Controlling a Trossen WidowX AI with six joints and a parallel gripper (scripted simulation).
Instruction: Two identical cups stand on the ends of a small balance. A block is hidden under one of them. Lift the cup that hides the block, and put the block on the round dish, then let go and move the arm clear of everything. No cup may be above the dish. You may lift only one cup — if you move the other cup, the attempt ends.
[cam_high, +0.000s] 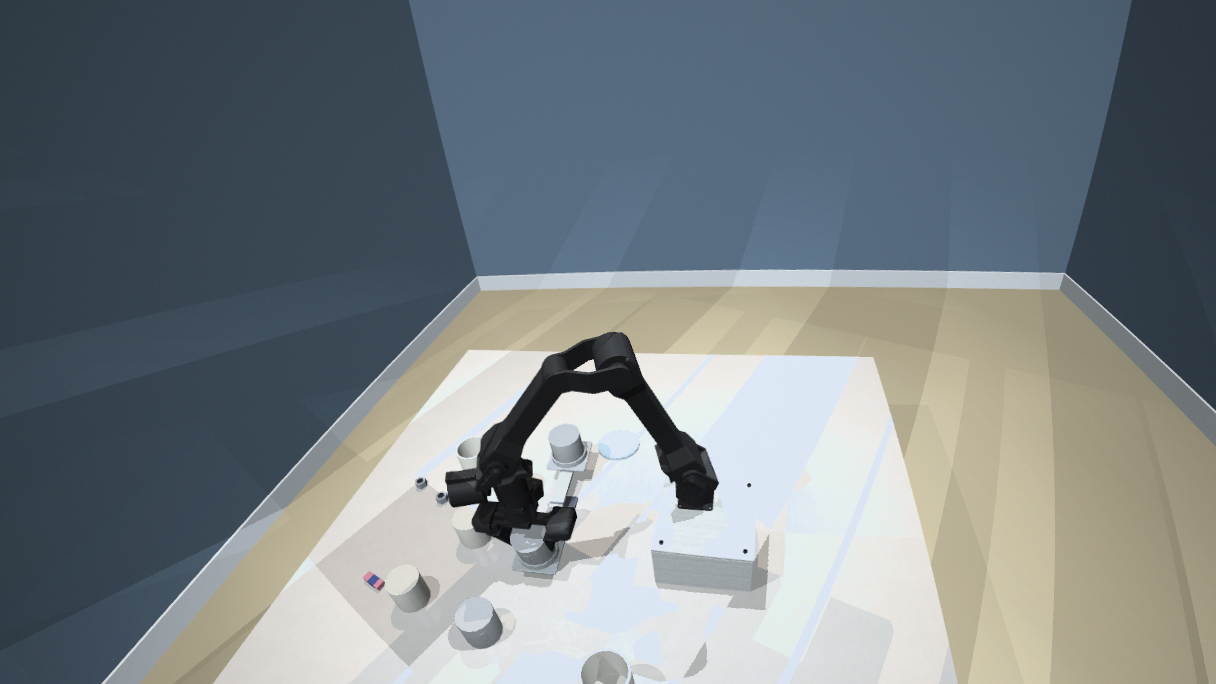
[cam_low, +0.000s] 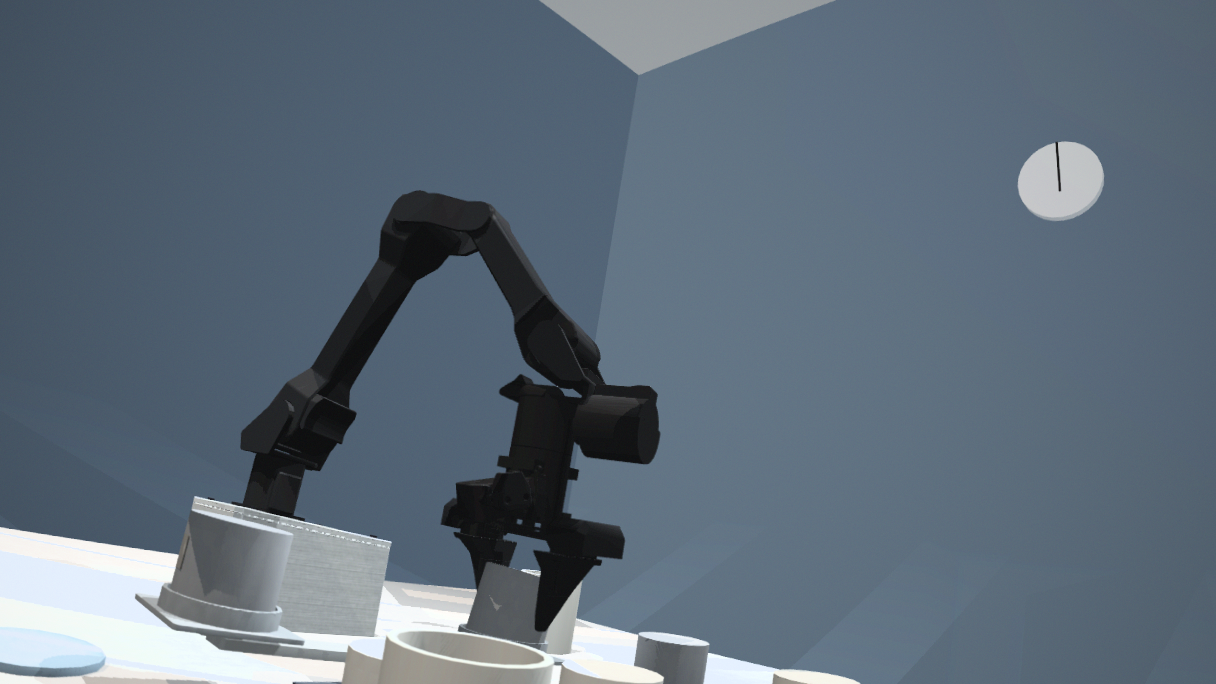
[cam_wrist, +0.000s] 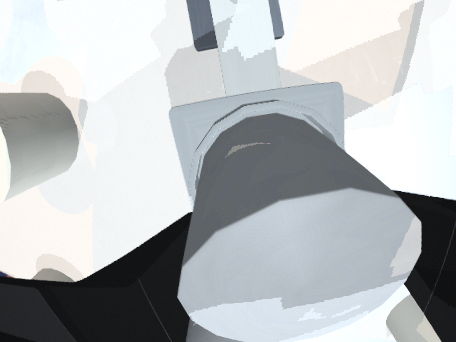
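My gripper tip is now 10 mm above the teal block. Round my gripper tip: balance: 140 mm to the right, 30 mm below; red-and-blue piece: 340 mm ahead, 110 mm to the left, 60 mm below; pale blue round dish: 360 mm to the right, 80 mm behind, 60 mm below.
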